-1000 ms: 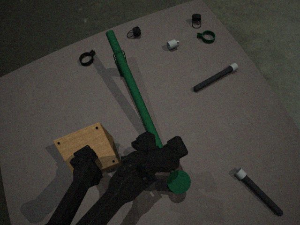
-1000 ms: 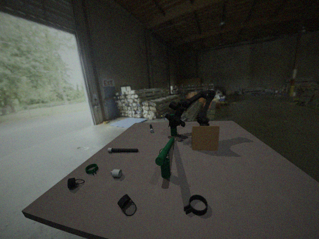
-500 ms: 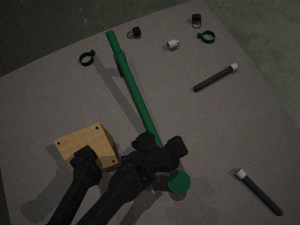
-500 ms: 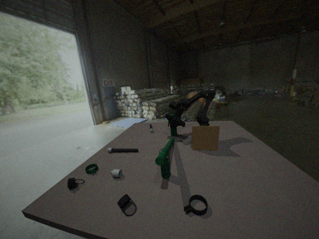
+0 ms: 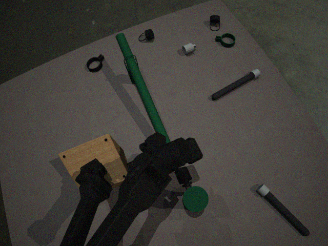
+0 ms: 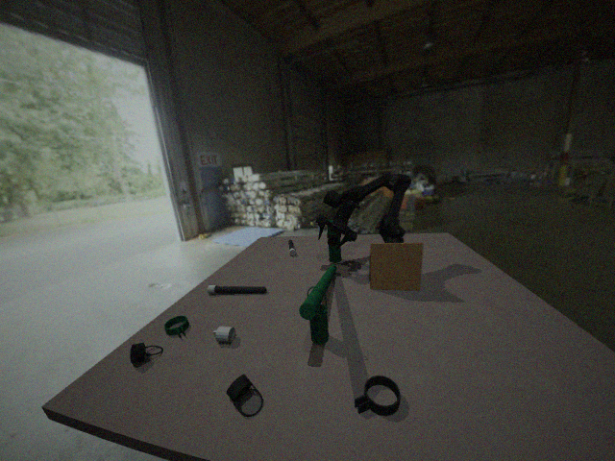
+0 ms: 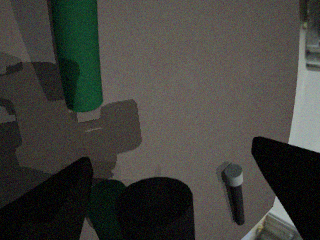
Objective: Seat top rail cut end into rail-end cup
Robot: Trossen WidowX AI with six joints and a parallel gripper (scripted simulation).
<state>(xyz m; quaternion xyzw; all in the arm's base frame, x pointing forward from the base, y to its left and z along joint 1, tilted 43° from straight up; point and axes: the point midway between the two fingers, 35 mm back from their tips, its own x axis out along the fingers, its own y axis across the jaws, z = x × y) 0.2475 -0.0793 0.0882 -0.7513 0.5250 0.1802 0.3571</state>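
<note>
My gripper tip is now 5 cm to the left of the dark rail-end cup and 2 cm past it. Round my gripper tip: white fitting (44 cm to the left, 31 cm ahead, 11 cm below); green line post (43 cm to the left, 3 cm ahead, 2 cm below).
</note>
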